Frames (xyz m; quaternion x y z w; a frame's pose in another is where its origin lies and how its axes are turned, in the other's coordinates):
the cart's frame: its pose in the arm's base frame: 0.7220 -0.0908 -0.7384 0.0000 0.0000 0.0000 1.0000
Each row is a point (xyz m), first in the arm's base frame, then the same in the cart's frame.
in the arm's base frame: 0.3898 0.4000 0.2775
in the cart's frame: -0.3322 0.4908 1.0159
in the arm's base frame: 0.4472 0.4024 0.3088
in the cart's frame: -0.2748 0.4932 1.0472
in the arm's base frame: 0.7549 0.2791 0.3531
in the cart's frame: 0.0329 0.3699 1.0915
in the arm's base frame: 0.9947 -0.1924 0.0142
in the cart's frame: 0.2727 -0.1016 0.7526
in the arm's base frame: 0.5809 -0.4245 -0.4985
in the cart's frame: -0.1411 -0.3337 0.2399
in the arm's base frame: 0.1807 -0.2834 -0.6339
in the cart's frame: -0.5413 -0.1926 0.1045
